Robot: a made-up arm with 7 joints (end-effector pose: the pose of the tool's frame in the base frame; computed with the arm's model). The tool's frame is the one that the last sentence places. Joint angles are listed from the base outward.
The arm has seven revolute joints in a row. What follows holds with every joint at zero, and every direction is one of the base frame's.
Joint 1 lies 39 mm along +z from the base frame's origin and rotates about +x.
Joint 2 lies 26 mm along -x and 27 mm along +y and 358 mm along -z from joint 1 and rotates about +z.
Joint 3 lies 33 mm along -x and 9 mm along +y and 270 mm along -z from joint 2 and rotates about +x.
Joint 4 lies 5 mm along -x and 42 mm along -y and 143 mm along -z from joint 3 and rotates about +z.
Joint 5 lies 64 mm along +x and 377 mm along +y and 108 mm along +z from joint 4 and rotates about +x.
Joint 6 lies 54 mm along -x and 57 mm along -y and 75 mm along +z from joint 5 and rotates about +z.
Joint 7 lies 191 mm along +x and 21 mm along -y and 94 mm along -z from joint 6 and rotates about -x.
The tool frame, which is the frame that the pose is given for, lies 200 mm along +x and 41 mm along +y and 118 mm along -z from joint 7; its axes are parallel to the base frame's.
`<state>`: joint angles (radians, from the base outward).
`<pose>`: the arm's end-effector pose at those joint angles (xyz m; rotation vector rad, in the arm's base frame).
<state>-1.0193 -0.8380 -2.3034 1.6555 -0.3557 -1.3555 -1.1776</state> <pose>-0.0699 -0.6654 -0.4057 -1.8197 0.5593 -0.8551</pose>
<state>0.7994 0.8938 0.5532 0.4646 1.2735 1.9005 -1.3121</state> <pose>-0.4003 0.0402 -0.3294 -0.5767 0.2985 -1.5268</pose>
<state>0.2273 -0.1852 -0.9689 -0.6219 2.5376 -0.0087 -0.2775</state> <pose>0.5376 0.1842 -0.6072 1.9199 -0.8708 -0.0023</pose>
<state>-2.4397 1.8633 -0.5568 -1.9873 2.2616 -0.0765 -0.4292</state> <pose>0.3806 -0.4891 0.0097 0.4299 0.3581 0.3137</pose>
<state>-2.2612 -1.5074 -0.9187 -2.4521 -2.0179 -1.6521 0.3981</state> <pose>0.1288 0.0855 0.2854 -1.6345 -0.6056 0.9232</pose>
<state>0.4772 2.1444 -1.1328 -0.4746 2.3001 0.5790 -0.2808</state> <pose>-0.4337 0.5002 -0.4325 -1.6646 -0.3997 -2.4513</pose>
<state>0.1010 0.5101 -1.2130 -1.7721 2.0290 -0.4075 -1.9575</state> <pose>0.3709 -0.1292 -0.1945 -2.2156 0.8273 -1.4272</pose>
